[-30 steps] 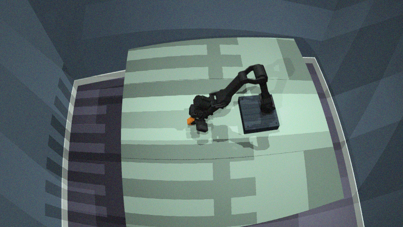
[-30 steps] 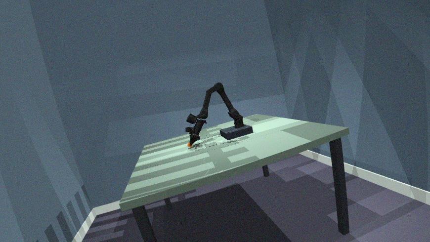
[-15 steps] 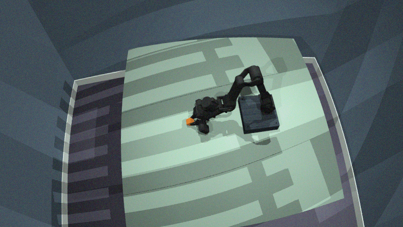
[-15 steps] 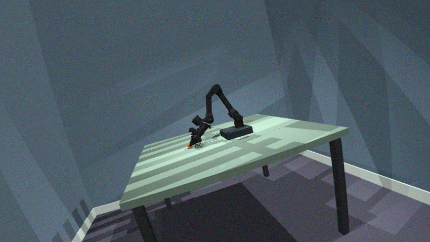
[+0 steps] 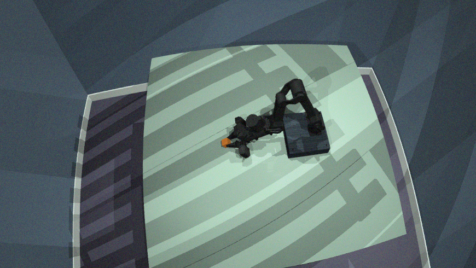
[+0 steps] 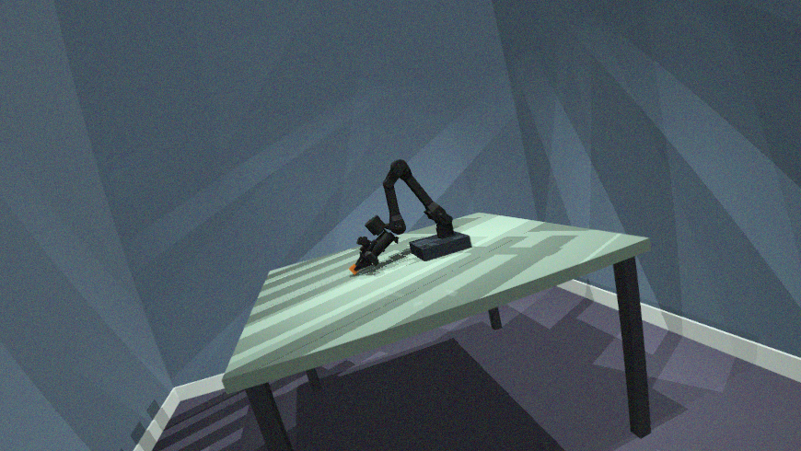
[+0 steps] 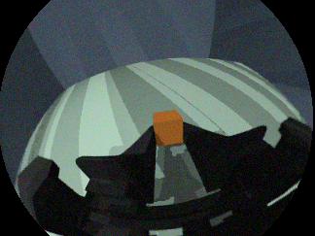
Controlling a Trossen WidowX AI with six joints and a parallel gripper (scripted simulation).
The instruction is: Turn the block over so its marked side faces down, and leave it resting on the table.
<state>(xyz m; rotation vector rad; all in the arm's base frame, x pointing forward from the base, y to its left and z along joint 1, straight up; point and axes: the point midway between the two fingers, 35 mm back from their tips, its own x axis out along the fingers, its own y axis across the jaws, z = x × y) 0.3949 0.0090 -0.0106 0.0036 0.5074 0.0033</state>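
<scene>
Now: the orange block 1 cm below my gripper tip.
</scene>
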